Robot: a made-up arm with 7 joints.
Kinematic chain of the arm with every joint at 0, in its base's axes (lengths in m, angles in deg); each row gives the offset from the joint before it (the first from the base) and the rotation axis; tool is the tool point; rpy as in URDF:
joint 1: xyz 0.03 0 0.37 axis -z
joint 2: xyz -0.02 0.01 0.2 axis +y
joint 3: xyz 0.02 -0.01 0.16 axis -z
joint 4: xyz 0 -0.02 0.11 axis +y
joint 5: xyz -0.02 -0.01 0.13 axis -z
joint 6: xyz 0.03 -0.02 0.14 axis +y
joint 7: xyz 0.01 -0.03 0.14 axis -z
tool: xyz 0 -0.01 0 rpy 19.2 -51.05 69.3
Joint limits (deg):
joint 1: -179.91..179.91
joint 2: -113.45..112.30
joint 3: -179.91..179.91
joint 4: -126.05..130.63
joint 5: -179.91..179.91
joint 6: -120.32..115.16
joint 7: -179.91..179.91
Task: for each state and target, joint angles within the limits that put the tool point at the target. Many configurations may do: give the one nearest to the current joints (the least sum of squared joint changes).
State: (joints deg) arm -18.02 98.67 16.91 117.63 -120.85 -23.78 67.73
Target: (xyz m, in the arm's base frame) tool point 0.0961 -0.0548 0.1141
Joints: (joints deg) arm -17.72 107.68 9.71 95.78 -122.81 -14.64 67.76
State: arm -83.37 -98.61 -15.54 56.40 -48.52 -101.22 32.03
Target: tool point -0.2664 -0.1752 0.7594
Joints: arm -40.37 -103.39 -47.82 89.72 -70.65 -120.32 32.90
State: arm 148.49 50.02 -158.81 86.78 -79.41 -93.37 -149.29
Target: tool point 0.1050 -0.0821 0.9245
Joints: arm 144.08 53.29 -179.91 87.78 -115.28 -84.89 -148.17
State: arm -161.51 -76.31 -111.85 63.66 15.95 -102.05 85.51
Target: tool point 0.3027 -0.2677 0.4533
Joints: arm -168.13 -94.57 -128.62 111.86 23.10 -120.32 87.51
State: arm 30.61 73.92 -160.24 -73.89 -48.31 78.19 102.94
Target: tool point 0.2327 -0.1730 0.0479
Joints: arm 35.36 112.30 -173.95 -73.44 -36.51 26.41 100.29
